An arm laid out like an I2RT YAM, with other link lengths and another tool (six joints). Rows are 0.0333 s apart.
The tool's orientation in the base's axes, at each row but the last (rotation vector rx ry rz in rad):
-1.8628, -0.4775, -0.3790
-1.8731, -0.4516, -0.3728
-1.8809, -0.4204, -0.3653
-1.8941, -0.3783, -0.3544
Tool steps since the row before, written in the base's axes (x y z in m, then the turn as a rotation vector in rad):
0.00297, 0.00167, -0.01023, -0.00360, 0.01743, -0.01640
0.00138, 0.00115, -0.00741, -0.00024, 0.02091, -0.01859
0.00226, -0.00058, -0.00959, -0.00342, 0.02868, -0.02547
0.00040, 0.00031, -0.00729, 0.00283, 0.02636, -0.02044
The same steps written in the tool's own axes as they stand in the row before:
-0.00209, 0.00931, 0.00501, -0.00852, 0.00637, 0.02174
-0.00208, 0.00640, 0.00360, -0.00615, 0.00871, 0.02587
-0.00232, 0.00919, 0.00276, -0.01117, 0.01051, 0.03532
-0.00266, 0.00621, 0.00278, -0.00362, 0.00969, 0.03184

